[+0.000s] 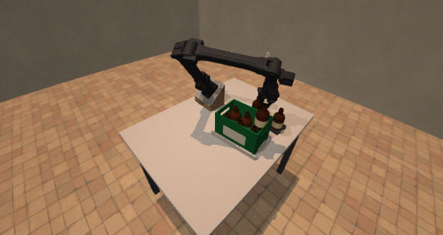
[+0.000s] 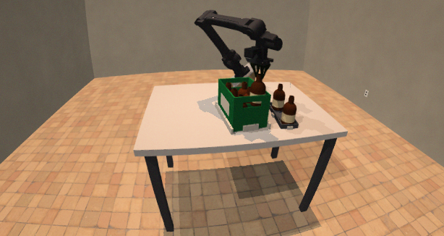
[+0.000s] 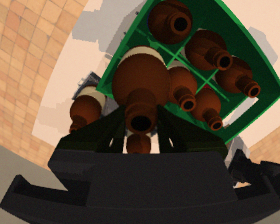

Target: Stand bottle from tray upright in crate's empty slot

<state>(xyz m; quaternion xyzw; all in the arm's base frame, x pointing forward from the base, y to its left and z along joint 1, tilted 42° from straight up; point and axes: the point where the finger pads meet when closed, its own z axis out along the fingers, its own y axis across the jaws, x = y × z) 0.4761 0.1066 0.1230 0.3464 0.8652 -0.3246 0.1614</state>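
Right now my hand is 170 mm above the green crate, 80 mm past it and 60 mm to the left of it.
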